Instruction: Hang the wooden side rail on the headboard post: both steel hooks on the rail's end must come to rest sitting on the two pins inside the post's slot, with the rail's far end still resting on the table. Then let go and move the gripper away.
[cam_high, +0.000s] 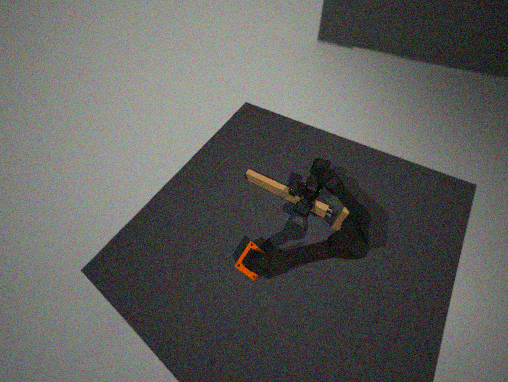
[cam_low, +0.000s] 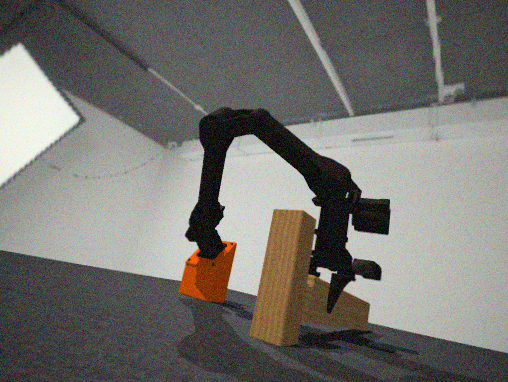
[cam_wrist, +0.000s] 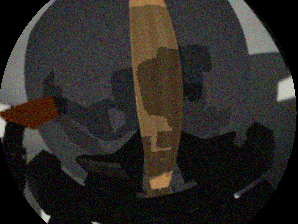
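Right now the headboard post is 160 mm to the right of my gripper tip and 40 mm above it.
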